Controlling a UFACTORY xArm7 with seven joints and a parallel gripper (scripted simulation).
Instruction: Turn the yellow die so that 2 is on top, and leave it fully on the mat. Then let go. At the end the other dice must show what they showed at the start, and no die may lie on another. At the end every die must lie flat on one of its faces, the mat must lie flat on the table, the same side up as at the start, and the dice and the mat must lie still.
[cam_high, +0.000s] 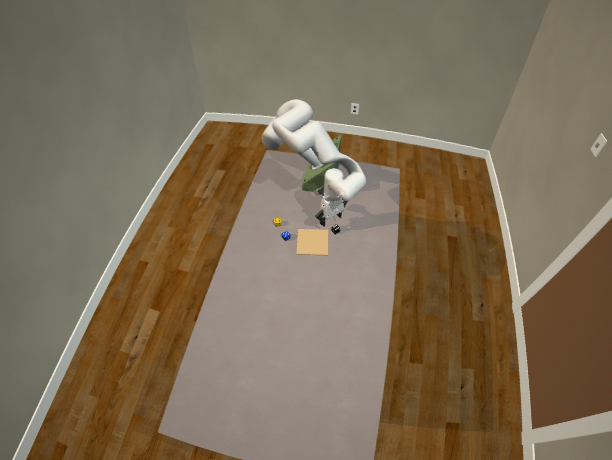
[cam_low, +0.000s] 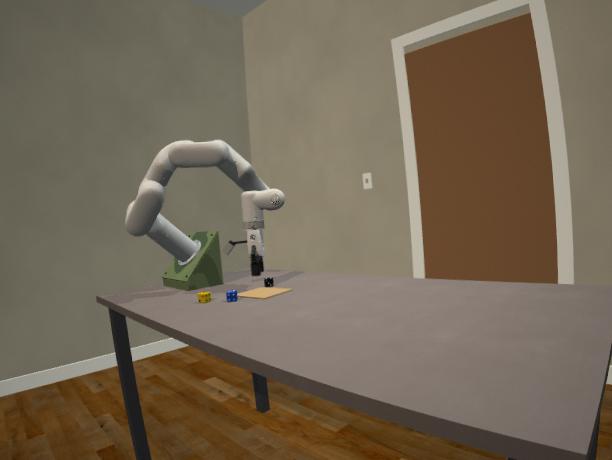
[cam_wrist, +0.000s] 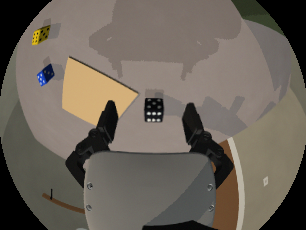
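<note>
My hand is 20 mm short of the black die, 30 mm to the right of it and 40 mm above it. Also, from my hand: blue die 90 mm ahead, 190 mm to the right, 40 mm below; then yellow die 20 mm ahead, 250 mm to the right, 40 mm below; then tan mat 100 mm ahead, 70 mm to the right, 60 mm below.
</note>
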